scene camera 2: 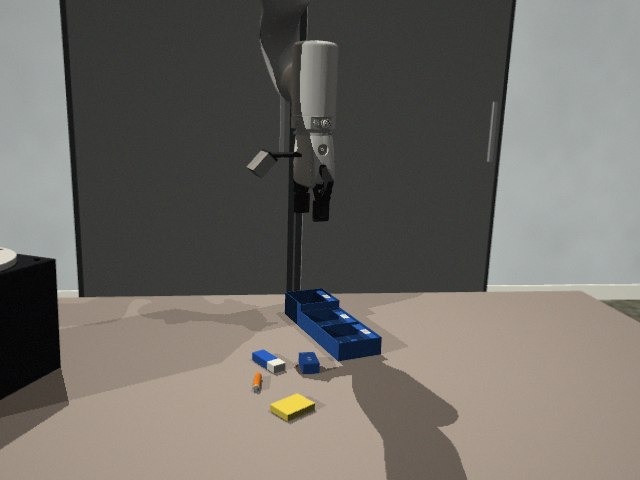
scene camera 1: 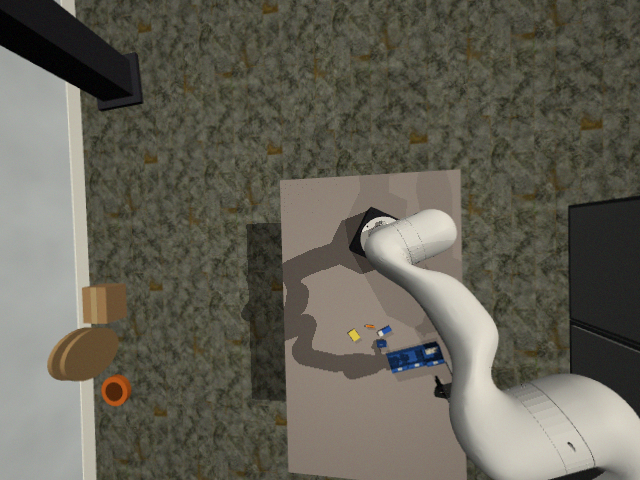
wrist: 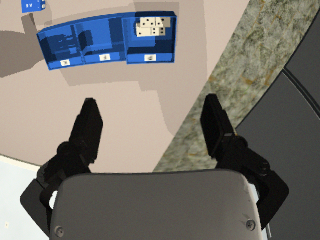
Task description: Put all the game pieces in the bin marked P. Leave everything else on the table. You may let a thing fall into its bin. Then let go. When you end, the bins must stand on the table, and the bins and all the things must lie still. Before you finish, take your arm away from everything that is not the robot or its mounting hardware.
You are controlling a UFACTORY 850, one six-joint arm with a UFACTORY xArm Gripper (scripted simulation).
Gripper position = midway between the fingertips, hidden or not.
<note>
In view: my gripper (wrist: 150, 108), a joined blue bins (scene camera 2: 335, 331) and a yellow block (scene camera 2: 296, 405).
The joined blue bins shows as well in scene camera 1 (scene camera 1: 413, 355) and in the wrist view (wrist: 102, 34). The wrist view misses the yellow block: it is out of frame.
</note>
